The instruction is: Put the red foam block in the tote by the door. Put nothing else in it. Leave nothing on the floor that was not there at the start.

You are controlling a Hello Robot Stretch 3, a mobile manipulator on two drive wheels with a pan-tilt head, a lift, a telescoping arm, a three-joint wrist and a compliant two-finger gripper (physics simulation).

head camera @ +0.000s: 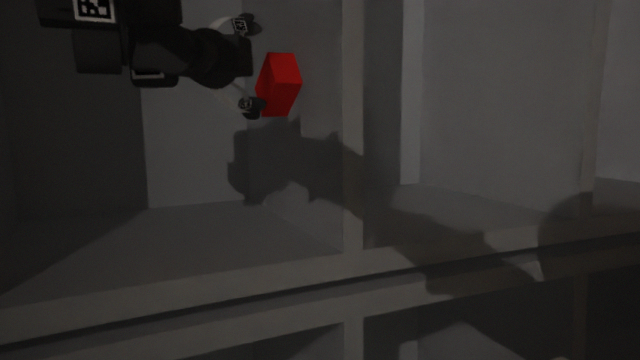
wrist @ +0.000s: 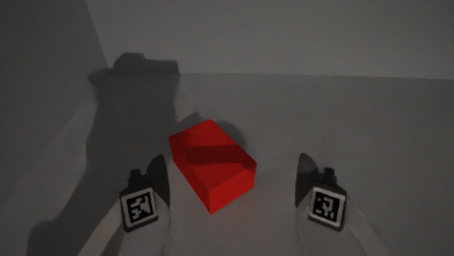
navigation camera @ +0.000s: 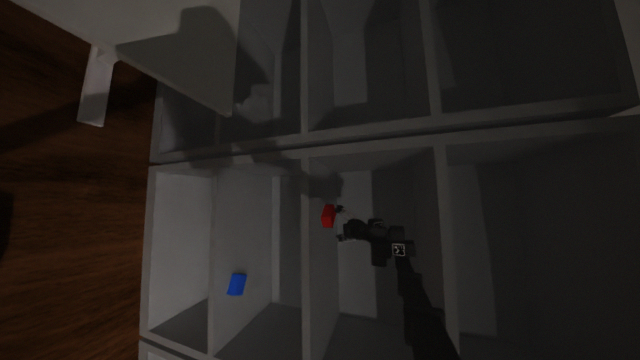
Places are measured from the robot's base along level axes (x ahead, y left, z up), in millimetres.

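Where they show: gripper, fingertip midpoint: [head camera: 253, 68] [navigation camera: 338, 222].
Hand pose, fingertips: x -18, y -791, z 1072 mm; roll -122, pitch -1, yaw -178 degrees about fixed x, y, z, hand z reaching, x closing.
Observation:
After its pixels a point has its place.
The red foam block [head camera: 282, 85] {x 7, y -800, z 1023 mm} [navigation camera: 328, 216] {x 7, y -799, z 1026 mm} [wrist: 215, 165] lies on a grey board inside one compartment of a shelf unit [head camera: 353, 150] {x 96, y -656, z 974 mm} [navigation camera: 305, 275] {x -198, y -663, z 975 mm}. My gripper [head camera: 255, 66] {x -18, y -791, z 1072 mm} [navigation camera: 340, 223] {x -18, y -791, z 1072 mm} [wrist: 231, 172] {x -18, y -791, z 1072 mm} is open and empty, reaching into that compartment. In the wrist view the block sits turned at an angle between and slightly beyond the fingertips, nearer the left finger, with a gap to the right finger. Whether the left fingertip touches it cannot be told. The tote and the door do not show in these views.
A blue block [navigation camera: 236, 284] {x -321, y -757, z 575 mm} lies in a neighbouring compartment. Grey dividers and side walls stand around the gripper and arm. A pale panel [navigation camera: 200, 25] {x 644, y -375, z 720 mm} with a white leg [navigation camera: 95, 95] {x 564, y -392, z 25 mm} is at the upper left of the navigation view, over brown wooden floor [navigation camera: 75, 240] {x -94, y -408, z 0 mm}.

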